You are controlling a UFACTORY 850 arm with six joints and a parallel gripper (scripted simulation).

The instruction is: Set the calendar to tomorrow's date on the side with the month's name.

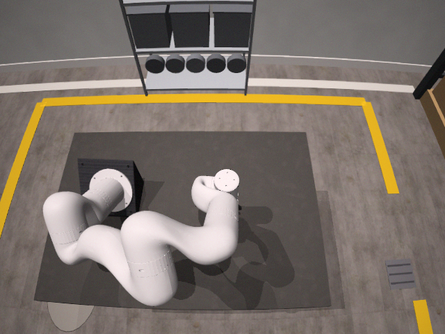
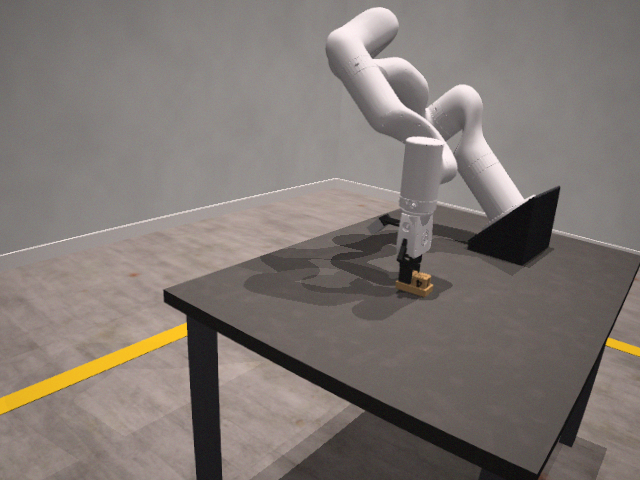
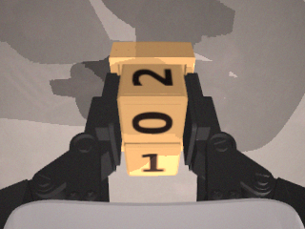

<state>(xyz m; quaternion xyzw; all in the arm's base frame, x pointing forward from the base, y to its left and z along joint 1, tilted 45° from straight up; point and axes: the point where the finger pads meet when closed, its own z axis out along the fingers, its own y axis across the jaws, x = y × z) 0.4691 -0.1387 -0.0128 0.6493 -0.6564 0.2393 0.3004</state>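
Right now the calendar cube is 1 cm below my hand. Round my hand: wooden tray (3 cm below, 2 cm to the left).
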